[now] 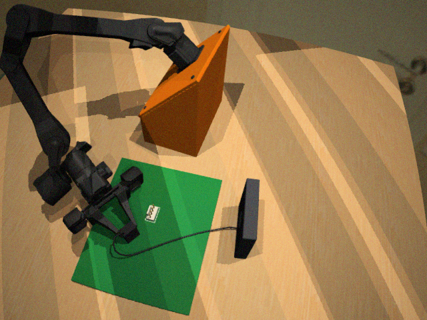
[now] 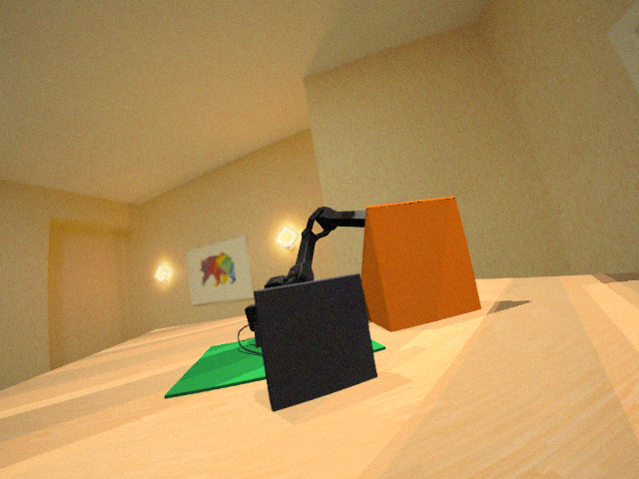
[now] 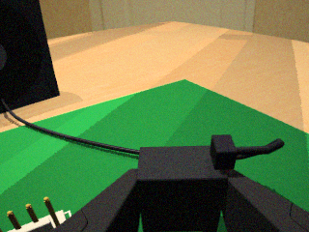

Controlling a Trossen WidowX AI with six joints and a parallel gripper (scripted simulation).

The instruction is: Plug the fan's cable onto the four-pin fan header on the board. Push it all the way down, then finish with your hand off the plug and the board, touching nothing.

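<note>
Now: the dark plug 1 cm below my gripper tip. The rest, counted from my gripper tip: green board (3 cm behind, 3 cm to the left, 5 cm below); then white four-pin header (6 cm behind, 2 cm to the left, 3 cm below); then dark fan (7 cm behind, 21 cm to the left, 3 cm above).
</note>
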